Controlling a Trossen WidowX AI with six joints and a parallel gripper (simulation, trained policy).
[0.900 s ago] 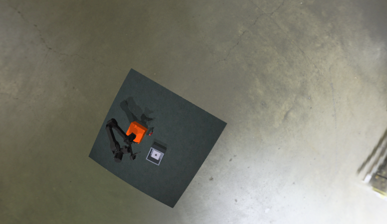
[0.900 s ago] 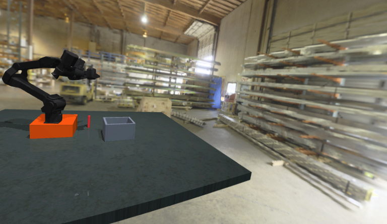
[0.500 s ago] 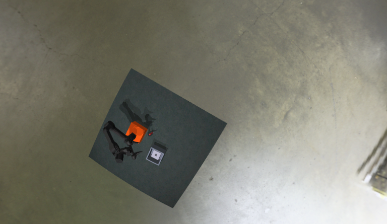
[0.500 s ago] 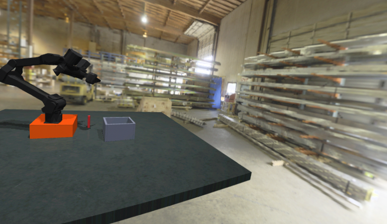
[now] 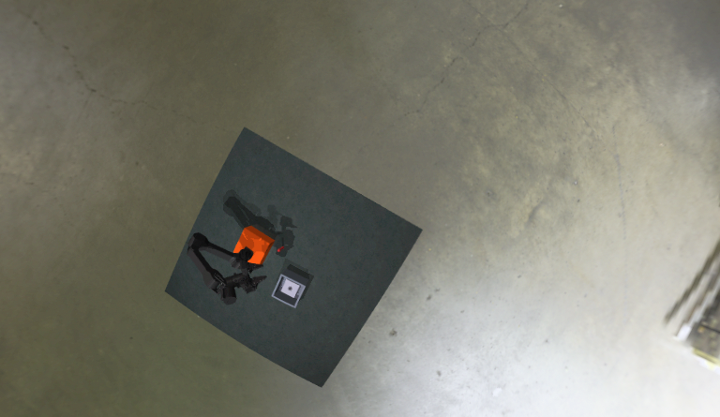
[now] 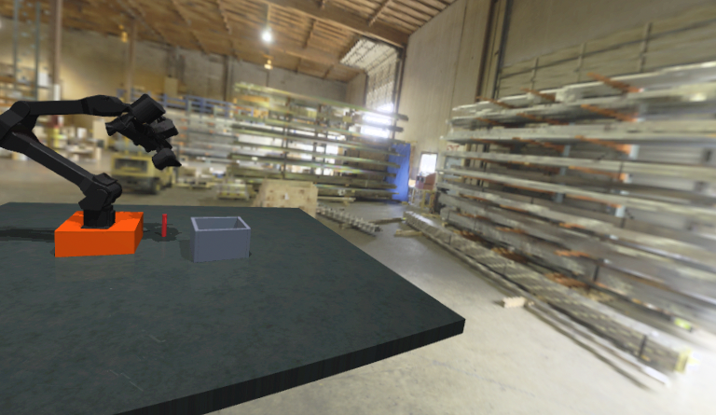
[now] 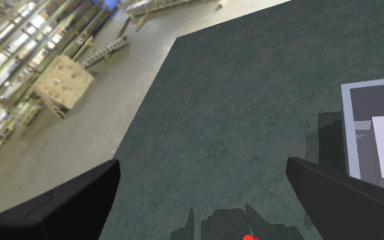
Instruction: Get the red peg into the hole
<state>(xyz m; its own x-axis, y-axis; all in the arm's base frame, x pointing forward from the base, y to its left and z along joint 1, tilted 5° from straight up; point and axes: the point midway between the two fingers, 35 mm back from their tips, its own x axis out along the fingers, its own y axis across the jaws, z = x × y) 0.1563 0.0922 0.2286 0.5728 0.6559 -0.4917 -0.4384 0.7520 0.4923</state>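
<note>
My gripper tip is now 25 cm above the red peg, 4 cm to the right of it and 3 cm past it. Round my gripper tip: plate 25 cm below, 15 cm ahead, 12 cm to the right; grey box 27 cm below, 15 cm ahead, 12 cm to the right.
</note>
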